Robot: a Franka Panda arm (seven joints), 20 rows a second.
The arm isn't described. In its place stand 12 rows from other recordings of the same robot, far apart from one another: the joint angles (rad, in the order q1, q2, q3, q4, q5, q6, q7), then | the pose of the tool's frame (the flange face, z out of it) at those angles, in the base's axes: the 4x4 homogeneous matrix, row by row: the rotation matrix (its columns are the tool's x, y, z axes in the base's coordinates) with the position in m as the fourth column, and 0 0 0 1 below.
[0.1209 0.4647 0.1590 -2.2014 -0.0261 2.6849 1.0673] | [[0.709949 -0.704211 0.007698 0.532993], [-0.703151 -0.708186 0.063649 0.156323], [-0.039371 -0.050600 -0.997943 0.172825], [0 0 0 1]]
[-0.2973 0.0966 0.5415 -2.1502 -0.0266 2.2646 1.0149] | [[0.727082 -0.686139 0.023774 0.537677], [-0.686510 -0.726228 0.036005 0.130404], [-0.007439 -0.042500 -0.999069 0.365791], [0 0 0 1]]
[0.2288 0.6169 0.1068 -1.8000 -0.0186 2.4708 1.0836] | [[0.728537 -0.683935 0.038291 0.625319], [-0.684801 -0.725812 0.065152 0.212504], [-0.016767 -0.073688 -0.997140 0.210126], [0 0 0 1]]
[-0.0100 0.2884 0.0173 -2.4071 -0.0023 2.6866 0.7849] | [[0.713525 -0.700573 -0.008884 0.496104], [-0.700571 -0.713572 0.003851 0.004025], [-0.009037 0.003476 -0.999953 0.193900], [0 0 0 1]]
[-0.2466 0.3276 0.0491 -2.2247 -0.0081 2.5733 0.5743] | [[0.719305 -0.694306 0.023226 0.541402], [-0.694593 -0.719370 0.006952 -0.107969], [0.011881 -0.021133 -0.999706 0.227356], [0 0 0 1]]
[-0.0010 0.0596 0.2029 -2.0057 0.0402 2.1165 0.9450] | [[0.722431 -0.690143 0.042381 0.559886], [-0.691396 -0.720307 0.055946 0.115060], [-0.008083 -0.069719 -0.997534 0.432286], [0 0 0 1]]
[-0.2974 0.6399 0.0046 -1.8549 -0.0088 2.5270 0.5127] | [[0.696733 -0.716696 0.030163 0.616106], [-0.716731 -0.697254 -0.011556 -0.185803], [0.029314 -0.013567 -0.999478 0.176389], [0 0 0 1]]
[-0.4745 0.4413 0.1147 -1.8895 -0.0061 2.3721 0.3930] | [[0.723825 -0.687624 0.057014 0.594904], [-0.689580 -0.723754 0.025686 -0.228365], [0.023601 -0.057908 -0.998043 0.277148], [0 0 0 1]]
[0.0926 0.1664 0.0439 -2.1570 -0.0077 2.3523 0.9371] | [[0.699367 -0.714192 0.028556 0.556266], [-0.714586 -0.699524 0.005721 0.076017], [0.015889 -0.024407 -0.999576 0.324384], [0 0 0 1]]
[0.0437 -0.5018 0.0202 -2.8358 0.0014 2.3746 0.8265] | [[0.720078 -0.692683 0.040963 0.346459], [-0.693067 -0.720846 -0.006234 0.021392], [0.033846 -0.023901 -0.999141 0.340536], [0 0 0 1]]
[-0.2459 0.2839 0.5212 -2.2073 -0.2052 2.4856 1.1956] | [[0.711020 -0.702293 0.035145 0.534991], [-0.703133 -0.710619 0.024991 0.151098], [0.007424 -0.042481 -0.999070 0.270785], [0 0 0 1]]
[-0.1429 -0.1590 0.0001 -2.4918 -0.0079 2.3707 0.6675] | [[0.692688 -0.720301 0.036734 0.453504], [-0.720469 -0.693402 -0.010859 -0.065296], [0.033293 -0.018944 -0.999266 0.349070], [0 0 0 1]]
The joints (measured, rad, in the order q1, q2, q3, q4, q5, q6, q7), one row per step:
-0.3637, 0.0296, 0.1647, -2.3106, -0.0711, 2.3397, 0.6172
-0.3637, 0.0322, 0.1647, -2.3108, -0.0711, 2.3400, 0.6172
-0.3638, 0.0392, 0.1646, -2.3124, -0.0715, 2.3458, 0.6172
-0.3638, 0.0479, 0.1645, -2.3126, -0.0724, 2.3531, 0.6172
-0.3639, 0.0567, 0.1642, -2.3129, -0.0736, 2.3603, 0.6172
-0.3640, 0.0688, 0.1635, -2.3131, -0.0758, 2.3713, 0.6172
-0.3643, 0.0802, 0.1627, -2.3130, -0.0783, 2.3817, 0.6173
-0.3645, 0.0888, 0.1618, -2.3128, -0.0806, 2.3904, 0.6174
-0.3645, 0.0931, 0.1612, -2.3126, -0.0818, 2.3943, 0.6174
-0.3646, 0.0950, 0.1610, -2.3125, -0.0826, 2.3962, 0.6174
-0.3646, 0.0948, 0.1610, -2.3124, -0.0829, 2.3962, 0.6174
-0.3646, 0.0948, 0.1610, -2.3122, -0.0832, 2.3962, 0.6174
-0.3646, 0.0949, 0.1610, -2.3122, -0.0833, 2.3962, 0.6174
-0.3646, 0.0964, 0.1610, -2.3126, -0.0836, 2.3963, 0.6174
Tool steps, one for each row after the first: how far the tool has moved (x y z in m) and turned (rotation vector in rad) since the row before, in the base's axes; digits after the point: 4 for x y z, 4 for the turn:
0.0000, 0.0000, -0.0014, 0.0009, 0.0023, 0.0000
0.0001, -0.0001, -0.0037, 0.0017, 0.0024, 0.0004
0.0006, -0.0001, -0.0039, 0.0014, 0.0012, 0.0009
0.0005, -0.0002, -0.0040, 0.0013, 0.0016, 0.0008
0.0008, -0.0005, -0.0053, 0.0012, 0.0009, 0.0012
0.0008, -0.0006, -0.0049, 0.0008, 0.0006, 0.0010
0.0007, -0.0006, -0.0036, 0.0002, -0.0004, 0.0008
0.0003, -0.0003, -0.0018, 0.0001, 0.0001, 0.0004
0.0002, -0.0002, -0.0008, -0.0002, -0.0001, 0.0004
0.0000, 0.0000, 0.0001, -0.0003, -0.0002, 0.0002
0.0001, 0.0000, 0.0001, -0.0002, -0.0002, 0.0002
0.0000, 0.0000, -0.0001, 0.0000, 0.0001, 0.0001
-0.0002, 0.0000, -0.0009, 0.0004, 0.0017, 0.0002

